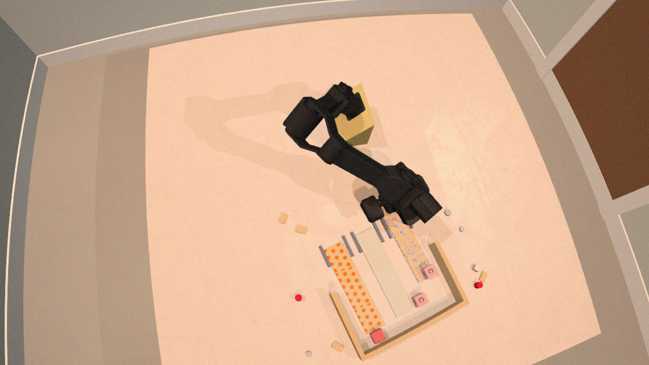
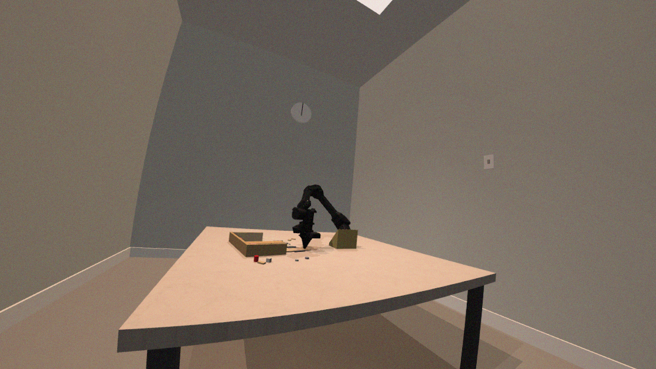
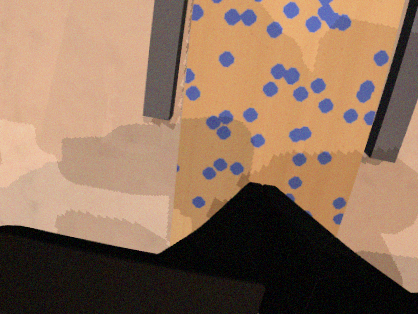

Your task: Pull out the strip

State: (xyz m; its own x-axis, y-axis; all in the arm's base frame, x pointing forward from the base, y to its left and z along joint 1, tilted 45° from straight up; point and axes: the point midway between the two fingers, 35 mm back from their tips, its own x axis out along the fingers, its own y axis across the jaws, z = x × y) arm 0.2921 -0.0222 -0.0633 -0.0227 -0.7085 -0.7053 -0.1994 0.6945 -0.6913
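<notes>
The grey disc lies 170 mm to the left of my gripper tip and 60 mm ahead of it.
</notes>
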